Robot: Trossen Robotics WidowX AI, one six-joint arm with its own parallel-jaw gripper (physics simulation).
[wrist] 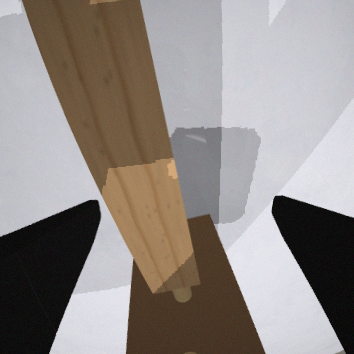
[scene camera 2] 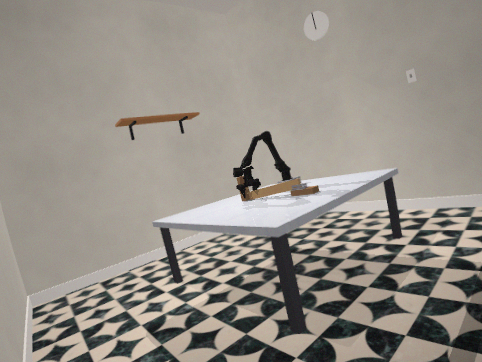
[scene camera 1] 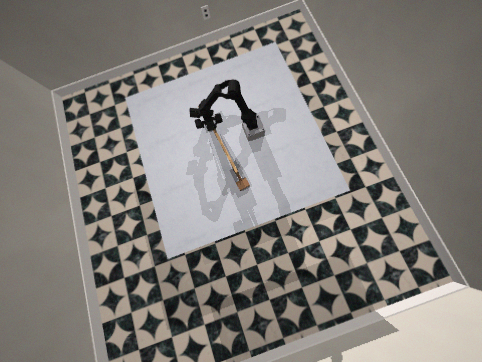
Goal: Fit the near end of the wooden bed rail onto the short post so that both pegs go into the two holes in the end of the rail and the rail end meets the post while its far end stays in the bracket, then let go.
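Frame: origin at the arm's base, x ahead, y left, z up, level; centimetres.
Where they show: gripper, fingertip midpoint: point(wrist: 187, 206) point(scene camera 2: 249, 197); arm's base, origin of the base link: point(scene camera 2: 287, 179) point(scene camera 1: 252, 125).
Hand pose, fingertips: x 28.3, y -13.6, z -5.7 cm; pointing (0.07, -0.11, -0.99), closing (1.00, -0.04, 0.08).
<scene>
Things, the pixels of their top centre, and the offset from my fingertips. "*": a spot on its surface instead. Level surfaces: height alone.
- bracket, surface spot: point(scene camera 2: 299, 187) point(scene camera 1: 236, 174) * dy +42.6, dx -6.0, dz +2.2 cm
- peg, surface spot: point(wrist: 182, 295) * dy -2.2, dx -0.8, dz +3.3 cm
- wooden block, middle of its top: point(scene camera 2: 303, 188) point(scene camera 1: 239, 177) dy +44.8, dx -7.5, dz +1.3 cm
- white table, its level: dz -2.3 cm
The wooden bed rail point(scene camera 1: 225, 151) point(scene camera 2: 275, 189) point(wrist: 125, 130) runs from the upright post to the bracket point(scene camera 1: 239, 176) point(scene camera 2: 299, 187) at its far end. The short post point(scene camera 2: 241, 180) point(wrist: 150, 320) stands upright at the near end; its face is dark brown in the wrist view. A peg point(wrist: 182, 295) shows between the rail end and the post, and another peg point(wrist: 190, 352) at the bottom edge. Whether a peg is in a hole is hidden. My gripper point(scene camera 1: 210, 123) point(scene camera 2: 249, 192) point(wrist: 187, 206) is open and empty, one finger on each side of the rail's near part, touching neither side.
A wooden block point(scene camera 1: 243, 185) point(scene camera 2: 306, 191) lies at the bracket's end. The arm's base point(scene camera 1: 254, 131) stands on the white table point(scene camera 1: 310, 165) point(scene camera 2: 215, 215), beside the rail. Shadows of the arm cross the table. A wall shelf point(scene camera 2: 157, 119) hangs behind, away from the table.
</scene>
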